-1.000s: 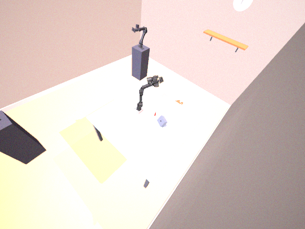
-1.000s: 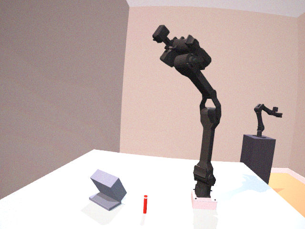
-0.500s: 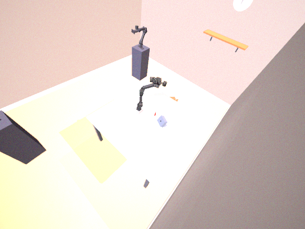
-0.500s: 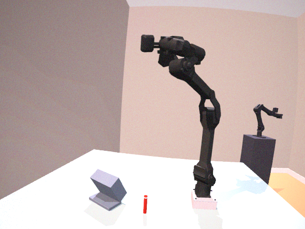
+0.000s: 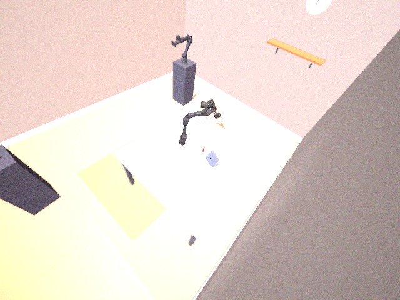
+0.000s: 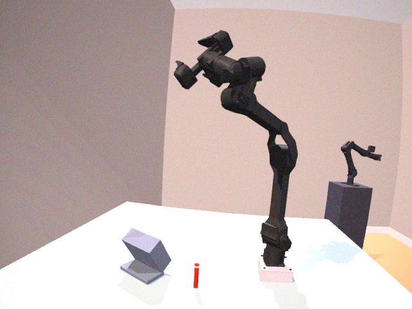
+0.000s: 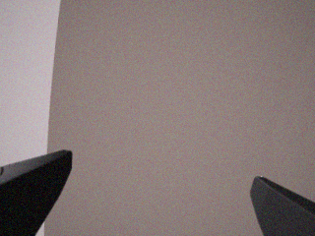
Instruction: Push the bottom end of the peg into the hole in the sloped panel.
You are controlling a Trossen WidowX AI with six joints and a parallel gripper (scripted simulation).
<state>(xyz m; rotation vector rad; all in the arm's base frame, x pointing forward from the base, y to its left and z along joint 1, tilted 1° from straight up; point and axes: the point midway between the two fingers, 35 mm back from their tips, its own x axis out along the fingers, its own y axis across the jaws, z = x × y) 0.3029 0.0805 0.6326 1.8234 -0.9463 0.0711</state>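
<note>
The round red peg is 640 mm below my gripper tip, 70 mm behind it and 50 mm to the left of it. Also, from my gripper tip: sloped panel (620 mm below, 100 mm ahead, 20 mm to the right).
</note>
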